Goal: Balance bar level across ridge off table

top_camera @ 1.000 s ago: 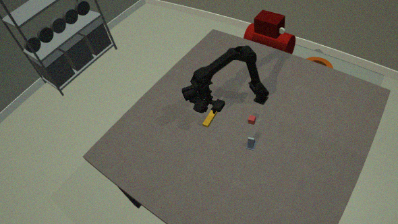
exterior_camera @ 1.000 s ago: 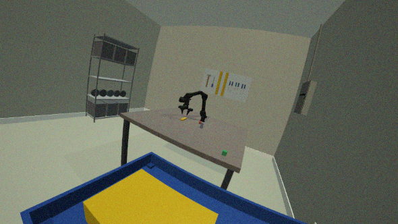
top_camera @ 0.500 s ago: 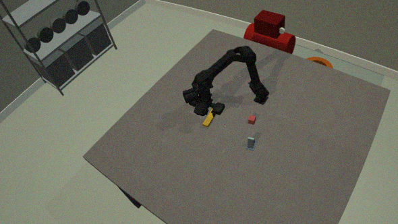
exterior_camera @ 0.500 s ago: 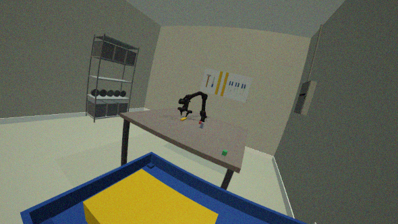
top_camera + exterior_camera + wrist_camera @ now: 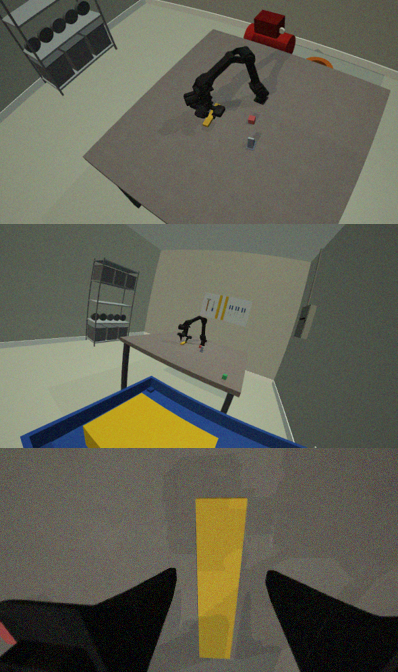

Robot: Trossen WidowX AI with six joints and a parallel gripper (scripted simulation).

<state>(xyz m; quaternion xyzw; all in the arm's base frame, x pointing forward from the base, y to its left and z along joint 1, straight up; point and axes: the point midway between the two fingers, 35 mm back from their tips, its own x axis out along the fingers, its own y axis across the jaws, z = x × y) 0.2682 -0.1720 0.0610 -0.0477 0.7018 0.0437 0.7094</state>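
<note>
The yellow bar lies 3 cm behind my gripper tip and 2 cm below it. The rest, counted from my gripper tip: small green cube: 47 cm ahead, 67 cm to the left, 1 cm below; small red cube: 10 cm behind, 21 cm to the left, 1 cm below.
</note>
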